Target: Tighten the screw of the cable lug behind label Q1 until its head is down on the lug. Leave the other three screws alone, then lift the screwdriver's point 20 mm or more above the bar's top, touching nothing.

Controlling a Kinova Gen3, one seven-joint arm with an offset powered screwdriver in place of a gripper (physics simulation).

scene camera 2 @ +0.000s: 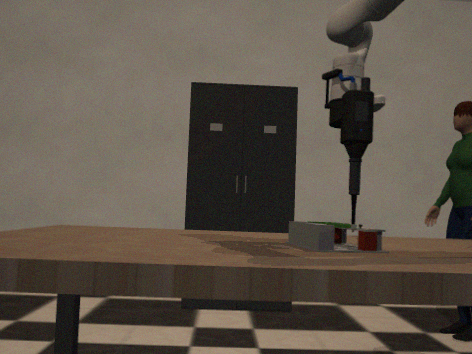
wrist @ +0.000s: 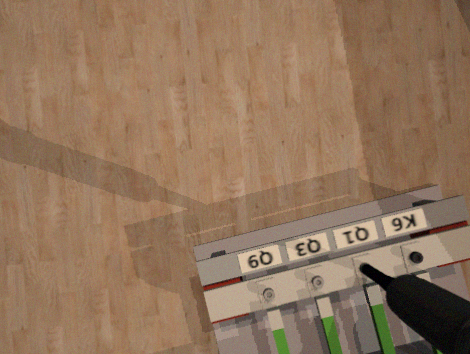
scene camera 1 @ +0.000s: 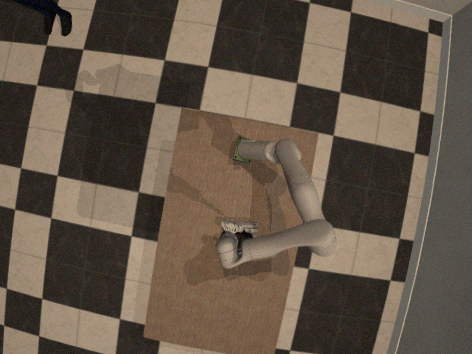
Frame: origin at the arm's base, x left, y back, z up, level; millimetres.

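Seen in the pictures: hand, tool point: [wrist: 365, 269] [scene camera 1: 243, 230]; arm's base, link origin: [scene camera 1: 244, 149].
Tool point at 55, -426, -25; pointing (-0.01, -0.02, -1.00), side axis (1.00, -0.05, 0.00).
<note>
Pixels of each thing's top centre, then the offset from my tool point to it, as dx, dy, dz. "spot": a spot on its surface instead. Level surfaces: height alone.
- screwdriver, top centre: [wrist: 406, 296] [scene camera 2: 353, 194] +0, +1, +64
- label Q1, top centre: [wrist: 355, 234] -2, +22, -3
- Q1 lug, top centre: [wrist: 358, 271] -4, -1, -2
- pale bar, surface spot: [wrist: 227, 306] spot: -91, -11, -3
- Q3 screw, top centre: [wrist: 318, 282] -32, -3, +5
- Q9 screw, top centre: [wrist: 269, 295] -64, -6, +5
- K6 screw, top centre: [wrist: 418, 257] +32, +4, +5
- grey block, top centre: [wrist: 358, 332] [scene camera 2: 333, 222] [scene camera 1: 240, 237] -12, -37, +5
- wooden table, surface height: dz -45
In the wrist view the screwdriver [wrist: 365, 269] [scene camera 2: 353, 223] has its point on the spot of the screw behind label Q1 [wrist: 355, 234]. The bit hides that screw, so its height cannot be told. Part of the Q1 lug [wrist: 357, 261] shows beside the bit on the pale bar [wrist: 227, 306]. In scene camera 2 the screwdriver hangs upright, its point at about the bar's top. The Q3 screw [wrist: 317, 282] and Q9 screw [wrist: 268, 294] look grey; the K6 screw [wrist: 416, 257] looks dark. The tool has no fingers.
Green-and-white cables [wrist: 330, 325] run from the lugs. A grey block [scene camera 2: 311, 236] and red supports [scene camera 2: 369, 240] belong to the fixture on the wooden table [scene camera 1: 210, 310] [scene camera 2: 125, 245]. The arm [scene camera 1: 305, 195] reaches over the table. A person [scene camera 2: 460, 165] stands behind at the right.
</note>
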